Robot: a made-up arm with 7 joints.
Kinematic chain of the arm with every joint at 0, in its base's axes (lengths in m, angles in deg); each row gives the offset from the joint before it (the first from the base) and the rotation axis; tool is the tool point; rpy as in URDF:
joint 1: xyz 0 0 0.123 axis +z
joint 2: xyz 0 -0.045 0.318 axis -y
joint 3: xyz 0 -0.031 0.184 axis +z
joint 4: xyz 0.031 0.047 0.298 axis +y
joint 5: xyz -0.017 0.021 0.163 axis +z
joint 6: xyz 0 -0.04 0.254 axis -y
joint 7: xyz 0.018 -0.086 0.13 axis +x
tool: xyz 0 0 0 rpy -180 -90 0
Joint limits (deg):
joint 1: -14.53..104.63
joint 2: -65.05..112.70
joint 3: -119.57..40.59
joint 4: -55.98..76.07
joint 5: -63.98..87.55
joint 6: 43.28..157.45
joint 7: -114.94..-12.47
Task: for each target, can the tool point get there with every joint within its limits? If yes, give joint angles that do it. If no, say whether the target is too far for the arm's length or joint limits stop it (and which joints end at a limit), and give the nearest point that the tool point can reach.
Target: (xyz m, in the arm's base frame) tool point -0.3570 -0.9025 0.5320
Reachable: yes | joints 51.71 83.18 -66.60 25.93 27.49 73.71 -88.64
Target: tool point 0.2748 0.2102 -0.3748
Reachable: no: joint limits stop it (at a limit: joint 1, joint 2, joint 4) | nearest point 0.2927 -0.2939 -0.1859 | short by 0.539 m
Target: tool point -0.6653 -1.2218 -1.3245
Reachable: no: too far | nearest point -0.3542 -0.6504 -0.1973 | short by 1.301 m
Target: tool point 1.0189 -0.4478 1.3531
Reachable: no: too far | nearest point 0.7416 -0.3259 1.1049 | short by 0.392 m
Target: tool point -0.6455 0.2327 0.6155
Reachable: yes | joints -1.02 85.27 -98.30 -34.21 -52.48 133.22 -89.16
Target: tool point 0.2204 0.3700 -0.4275
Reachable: no: joint limits stop it (at a limit: joint 1, joint 2, joint 4) | nearest point -0.3344 0.2549 -0.1696 | short by 0.623 m
